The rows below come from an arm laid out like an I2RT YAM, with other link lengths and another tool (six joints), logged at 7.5 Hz.
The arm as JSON. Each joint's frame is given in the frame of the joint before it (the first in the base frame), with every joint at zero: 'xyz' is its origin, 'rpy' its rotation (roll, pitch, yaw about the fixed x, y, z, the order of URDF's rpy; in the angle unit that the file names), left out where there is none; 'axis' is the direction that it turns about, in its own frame. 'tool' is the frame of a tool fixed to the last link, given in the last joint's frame.
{
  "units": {
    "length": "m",
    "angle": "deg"
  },
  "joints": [
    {
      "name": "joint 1",
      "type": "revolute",
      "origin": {
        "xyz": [
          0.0,
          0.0,
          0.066
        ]
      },
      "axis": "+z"
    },
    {
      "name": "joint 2",
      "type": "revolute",
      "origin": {
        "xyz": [
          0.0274,
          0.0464,
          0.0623
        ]
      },
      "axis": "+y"
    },
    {
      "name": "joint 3",
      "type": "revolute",
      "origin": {
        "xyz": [
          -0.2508,
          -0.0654,
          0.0
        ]
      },
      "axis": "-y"
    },
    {
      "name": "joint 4",
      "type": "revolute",
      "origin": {
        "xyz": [
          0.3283,
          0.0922,
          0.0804
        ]
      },
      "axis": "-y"
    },
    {
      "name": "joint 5",
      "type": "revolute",
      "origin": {
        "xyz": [
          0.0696,
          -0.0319,
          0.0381
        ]
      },
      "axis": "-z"
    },
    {
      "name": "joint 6",
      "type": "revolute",
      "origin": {
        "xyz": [
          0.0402,
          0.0,
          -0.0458
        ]
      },
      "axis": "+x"
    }
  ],
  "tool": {
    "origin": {
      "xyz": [
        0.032,
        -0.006,
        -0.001
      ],
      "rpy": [
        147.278,
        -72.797,
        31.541
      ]
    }
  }
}
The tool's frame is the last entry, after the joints.
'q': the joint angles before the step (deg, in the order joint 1, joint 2, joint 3, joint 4, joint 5, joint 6). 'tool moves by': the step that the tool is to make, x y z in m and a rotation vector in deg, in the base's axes. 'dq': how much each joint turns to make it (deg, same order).
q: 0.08, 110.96, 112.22, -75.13, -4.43, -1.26
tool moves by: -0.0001, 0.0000, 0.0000, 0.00, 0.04, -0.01
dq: 0.00, 0.00, 0.00, -0.04, 0.00, 0.01
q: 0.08, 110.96, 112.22, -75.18, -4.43, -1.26
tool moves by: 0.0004, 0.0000, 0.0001, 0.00, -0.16, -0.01
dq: 0.00, 0.00, 0.01, 0.16, 0.00, 0.01
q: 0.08, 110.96, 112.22, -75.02, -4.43, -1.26
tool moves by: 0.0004, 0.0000, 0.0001, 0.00, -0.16, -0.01
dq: 0.00, 0.00, 0.01, 0.16, 0.00, 0.01
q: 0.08, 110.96, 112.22, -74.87, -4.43, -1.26
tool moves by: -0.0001, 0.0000, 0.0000, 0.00, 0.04, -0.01
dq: 0.00, 0.00, 0.00, -0.04, 0.00, 0.01
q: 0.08, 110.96, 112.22, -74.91, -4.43, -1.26
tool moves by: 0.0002, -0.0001, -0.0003, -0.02, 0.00, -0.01
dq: -0.01, 0.03, -0.01, 0.04, 0.02, 0.00
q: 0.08, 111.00, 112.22, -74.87, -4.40, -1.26
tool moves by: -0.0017, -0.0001, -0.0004, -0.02, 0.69, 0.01
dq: -0.01, -0.01, -0.02, -0.68, 0.01, -0.02
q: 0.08, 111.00, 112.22, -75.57, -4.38, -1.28
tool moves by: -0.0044, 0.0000, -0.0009, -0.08, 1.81, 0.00
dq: 0.01, 0.00, 0.00, -1.81, 0.08, -0.01
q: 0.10, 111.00, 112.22, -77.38, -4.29, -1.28
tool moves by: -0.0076, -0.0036, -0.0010, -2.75, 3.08, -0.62
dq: 0.00, 0.00, 0.01, -3.10, 2.81, 0.02
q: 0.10, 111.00, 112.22, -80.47, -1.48, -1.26
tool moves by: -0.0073, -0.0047, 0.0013, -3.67, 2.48, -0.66
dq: 0.00, -0.19, 0.03, -2.71, 3.72, 0.05
